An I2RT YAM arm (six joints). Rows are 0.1 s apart.
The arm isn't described. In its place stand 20 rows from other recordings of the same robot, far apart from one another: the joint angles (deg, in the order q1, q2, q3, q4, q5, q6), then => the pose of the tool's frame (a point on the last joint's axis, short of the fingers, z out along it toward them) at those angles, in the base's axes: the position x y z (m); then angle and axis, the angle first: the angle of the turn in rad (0 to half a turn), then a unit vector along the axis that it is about.
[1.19, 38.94, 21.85, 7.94, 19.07, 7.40] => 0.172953, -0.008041, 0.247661, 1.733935, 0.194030, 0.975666, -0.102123
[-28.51, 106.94, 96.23, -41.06, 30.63, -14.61] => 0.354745, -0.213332, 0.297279, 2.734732, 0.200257, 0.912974, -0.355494
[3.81, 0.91, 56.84, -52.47, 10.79, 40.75] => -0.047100, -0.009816, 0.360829, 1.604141, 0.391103, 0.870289, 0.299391
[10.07, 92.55, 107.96, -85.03, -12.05, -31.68] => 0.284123, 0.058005, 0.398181, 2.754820, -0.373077, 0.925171, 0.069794
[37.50, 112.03, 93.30, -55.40, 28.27, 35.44] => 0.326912, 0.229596, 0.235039, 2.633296, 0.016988, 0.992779, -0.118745
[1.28, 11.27, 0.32, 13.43, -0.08, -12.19] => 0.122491, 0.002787, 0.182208, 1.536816, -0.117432, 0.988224, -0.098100
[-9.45, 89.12, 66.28, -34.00, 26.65, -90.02] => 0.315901, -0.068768, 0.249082, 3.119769, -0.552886, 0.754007, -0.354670
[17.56, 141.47, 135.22, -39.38, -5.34, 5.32] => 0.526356, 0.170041, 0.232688, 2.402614, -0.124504, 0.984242, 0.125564
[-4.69, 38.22, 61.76, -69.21, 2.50, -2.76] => 0.089374, -0.008890, 0.351315, 2.372635, 0.025699, 0.998508, -0.048183
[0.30, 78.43, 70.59, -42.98, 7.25, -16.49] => 0.287025, -0.002990, 0.313419, 2.484020, -0.122881, 0.986070, -0.112096
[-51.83, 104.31, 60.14, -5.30, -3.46, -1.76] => 0.232803, -0.292682, 0.158380, 2.486337, 0.409082, 0.901981, -0.138137
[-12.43, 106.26, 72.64, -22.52, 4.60, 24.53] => 0.382352, -0.087199, 0.190337, 2.546042, 0.328534, 0.944459, -0.007857
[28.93, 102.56, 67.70, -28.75, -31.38, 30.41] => 0.305356, 0.189955, 0.186868, 3.020284, -0.049711, 0.939769, 0.338177
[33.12, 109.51, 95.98, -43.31, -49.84, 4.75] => 0.331402, 0.248689, 0.282190, 2.913618, -0.331719, 0.818536, 0.469000
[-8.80, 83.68, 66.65, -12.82, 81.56, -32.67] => 0.302427, -0.082452, 0.322080, 2.830791, 0.186983, 0.717449, -0.671048
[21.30, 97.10, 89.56, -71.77, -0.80, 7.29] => 0.301422, 0.118053, 0.295115, 2.964261, -0.122550, 0.992013, 0.029853
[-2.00, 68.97, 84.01, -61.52, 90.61, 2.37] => 0.195632, -0.042451, 0.428053, 2.609602, 0.298750, 0.666121, -0.683397
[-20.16, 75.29, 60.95, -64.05, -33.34, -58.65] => 0.218961, -0.059545, 0.264680, 2.623766, -0.353305, 0.920934, 0.164489
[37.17, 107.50, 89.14, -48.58, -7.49, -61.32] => 0.310854, 0.241519, 0.244494, 2.721656, -0.765983, 0.642508, 0.021326
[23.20, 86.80, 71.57, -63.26, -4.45, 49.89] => 0.255597, 0.112555, 0.263332, 3.026534, 0.226064, 0.969867, 0.090848
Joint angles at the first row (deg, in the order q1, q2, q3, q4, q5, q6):
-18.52 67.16 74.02 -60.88 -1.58 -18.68
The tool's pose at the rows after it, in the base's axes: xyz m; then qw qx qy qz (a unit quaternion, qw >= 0):
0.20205 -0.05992 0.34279 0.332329 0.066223 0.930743 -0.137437
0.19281 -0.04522 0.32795 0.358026 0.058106 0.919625 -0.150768
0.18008 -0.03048 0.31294 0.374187 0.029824 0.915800 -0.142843
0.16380 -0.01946 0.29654 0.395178 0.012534 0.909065 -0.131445
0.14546 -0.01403 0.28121 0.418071 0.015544 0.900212 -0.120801
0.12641 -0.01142 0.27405 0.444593 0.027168 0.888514 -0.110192
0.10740 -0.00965 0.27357 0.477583 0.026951 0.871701 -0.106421
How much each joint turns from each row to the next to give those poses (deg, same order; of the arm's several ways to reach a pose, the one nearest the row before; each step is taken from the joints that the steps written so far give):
3.27 -4.70 -7.56 8.48 9.13 8.70
3.98 -4.83 -6.73 5.00 3.26 1.49
3.83 -4.90 -5.88 2.47 0.37 0.00
3.06 -5.92 -6.32 2.47 -0.02 0.68
1.57 -6.63 -5.86 1.68 0.00 1.68
0.72 -6.79 -3.63 -0.13 -0.13 1.94
0.53 -6.89 -1.92 -0.76 -0.16 0.13

